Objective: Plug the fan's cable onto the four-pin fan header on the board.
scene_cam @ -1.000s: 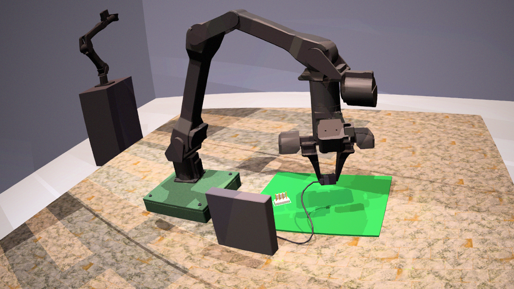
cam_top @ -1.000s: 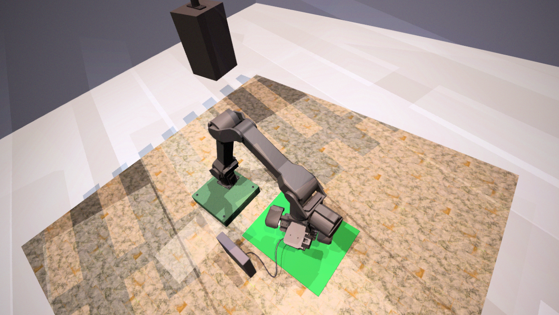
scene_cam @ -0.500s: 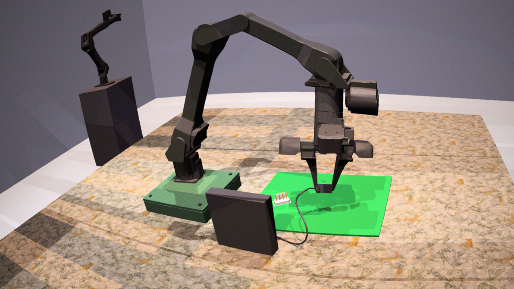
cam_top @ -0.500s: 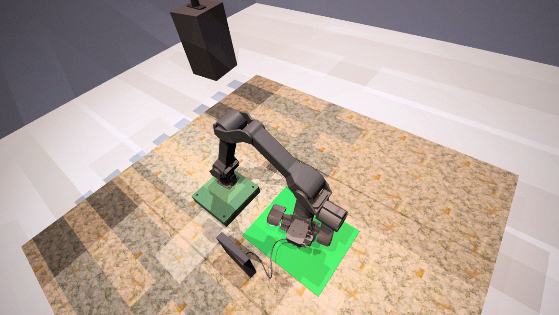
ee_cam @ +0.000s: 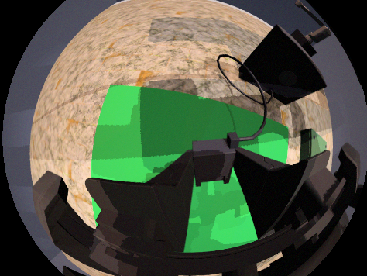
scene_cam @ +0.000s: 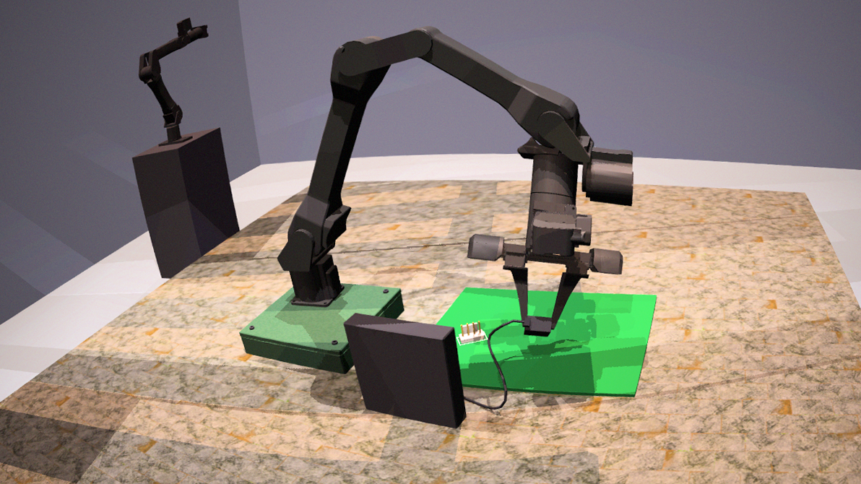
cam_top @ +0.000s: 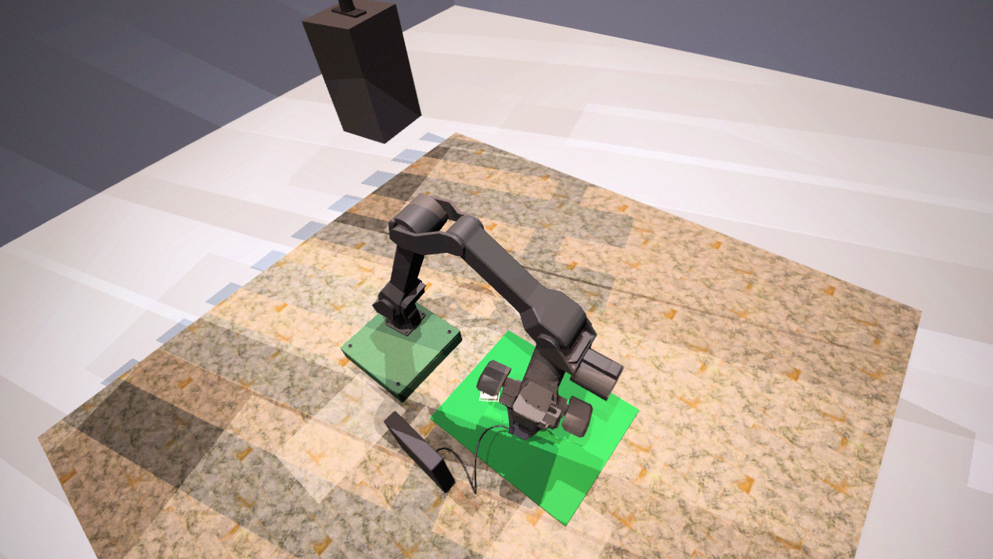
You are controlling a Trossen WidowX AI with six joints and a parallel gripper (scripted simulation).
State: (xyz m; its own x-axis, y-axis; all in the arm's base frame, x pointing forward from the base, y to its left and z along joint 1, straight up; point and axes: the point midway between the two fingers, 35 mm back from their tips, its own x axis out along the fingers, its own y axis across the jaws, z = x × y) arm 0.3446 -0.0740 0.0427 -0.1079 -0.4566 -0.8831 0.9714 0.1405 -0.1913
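Now: the green board 1 cm behind my gripper tip, 5 cm to the left of it and 6 cm below it. Round my gripper tip: dark fan (12 cm behind, 11 cm to the right, 1 cm above); dark fan plug (1 cm to the left); four-pin fan header (10 cm behind, 4 cm to the left, 5 cm below).
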